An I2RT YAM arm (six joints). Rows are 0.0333 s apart.
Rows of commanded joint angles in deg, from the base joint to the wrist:
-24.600 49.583 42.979 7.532 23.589 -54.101
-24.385 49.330 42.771 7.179 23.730 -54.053
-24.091 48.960 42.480 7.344 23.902 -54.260
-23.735 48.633 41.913 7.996 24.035 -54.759
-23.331 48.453 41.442 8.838 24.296 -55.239
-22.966 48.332 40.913 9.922 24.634 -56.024
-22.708 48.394 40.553 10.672 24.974 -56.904
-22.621 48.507 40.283 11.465 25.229 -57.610
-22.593 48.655 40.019 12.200 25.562 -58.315
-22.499 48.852 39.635 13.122 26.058 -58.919
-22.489 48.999 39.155 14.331 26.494 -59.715
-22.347 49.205 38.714 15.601 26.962 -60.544
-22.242 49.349 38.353 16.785 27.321 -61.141
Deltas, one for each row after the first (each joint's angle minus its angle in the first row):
0.215 -0.253 -0.208 -0.353 0.141 0.048
0.509 -0.623 -0.499 -0.188 0.313 -0.159
0.865 -0.950 -1.066 0.464 0.446 -0.658
1.269 -1.130 -1.537 1.306 0.707 -1.138
1.634 -1.251 -2.066 2.390 1.045 -1.923
1.892 -1.189 -2.426 3.140 1.385 -2.803
1.979 -1.076 -2.696 3.933 1.640 -3.509
2.007 -0.928 -2.960 4.668 1.973 -4.214
2.101 -0.731 -3.344 5.590 2.469 -4.818
2.111 -0.584 -3.824 6.799 2.905 -5.614
2.253 -0.378 -4.265 8.069 3.373 -6.443
2.358 -0.234 -4.626 9.253 3.732 -7.040

